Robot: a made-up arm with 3 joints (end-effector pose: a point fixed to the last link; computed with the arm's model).
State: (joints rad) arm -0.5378 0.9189 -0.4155
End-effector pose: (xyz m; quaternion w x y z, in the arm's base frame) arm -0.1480 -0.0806 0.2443 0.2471 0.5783 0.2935 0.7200
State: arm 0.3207 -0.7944 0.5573
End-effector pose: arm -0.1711 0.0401 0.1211 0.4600 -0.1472 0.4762 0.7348
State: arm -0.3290 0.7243 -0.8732
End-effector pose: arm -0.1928 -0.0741 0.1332 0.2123 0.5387 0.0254 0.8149
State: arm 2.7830 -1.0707 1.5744
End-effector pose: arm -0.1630 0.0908 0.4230 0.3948 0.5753 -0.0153 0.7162
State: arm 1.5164 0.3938 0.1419
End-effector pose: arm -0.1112 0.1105 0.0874 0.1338 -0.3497 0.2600 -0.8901
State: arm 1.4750 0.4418 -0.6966
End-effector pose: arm -0.1640 0.2278 0.0671 0.2073 -0.4120 0.5855 -0.6667
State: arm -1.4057 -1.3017 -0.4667
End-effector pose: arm -0.0379 -0.0921 0.4079 0.1053 0.4326 -0.7593 -0.4745
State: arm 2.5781 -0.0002 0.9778
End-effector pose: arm -0.1301 0.0946 0.2045 0.0124 0.2766 -0.3549 0.8930
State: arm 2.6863 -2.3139 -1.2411
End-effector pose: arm 0.1098 0.2621 0.1722 0.6327 -0.3158 -0.6122 0.3538
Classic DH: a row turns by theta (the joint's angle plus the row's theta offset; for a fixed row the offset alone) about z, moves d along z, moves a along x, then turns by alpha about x. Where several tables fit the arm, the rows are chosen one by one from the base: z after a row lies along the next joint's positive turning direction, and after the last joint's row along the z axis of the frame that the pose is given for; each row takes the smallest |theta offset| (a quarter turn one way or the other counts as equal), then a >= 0, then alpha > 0; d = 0 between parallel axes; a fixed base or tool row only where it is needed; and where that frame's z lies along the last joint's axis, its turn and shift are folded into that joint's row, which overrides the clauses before.
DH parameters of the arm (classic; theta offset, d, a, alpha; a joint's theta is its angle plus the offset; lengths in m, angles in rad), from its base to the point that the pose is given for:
base (fixed): 1.5708 0.23 0.09 1.5708
joint 1: 1.4279 -0.0159 -0.1089 1.213
joint 2: 0 0.0228 -0.0396 1.9286
joint 3: -0.9356 0.0953 0.163 -2.0773
tool (fixed): -1.823 -0.0553 0 0

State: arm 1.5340 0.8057 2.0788
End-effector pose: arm -0.0355 0.0554 0.3524 0.0950 0.0279 -0.5244 -0.8457
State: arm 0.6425 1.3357 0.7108
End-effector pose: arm 0.0300 -0.0167 0.1709 0.3262 -0.5066 -0.3027 -0.7384
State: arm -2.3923 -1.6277 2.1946
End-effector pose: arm -0.0209 -0.1663 0.3874 0.0474 -0.8340 -0.0567 -0.5467
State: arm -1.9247 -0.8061 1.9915
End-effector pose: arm -0.1411 -0.1226 0.1820 0.1573 -0.5887 0.4463 -0.6554
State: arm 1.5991 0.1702 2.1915
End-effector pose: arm -0.1188 0.1330 0.3833 0.1842 0.0791 0.6198 0.7587
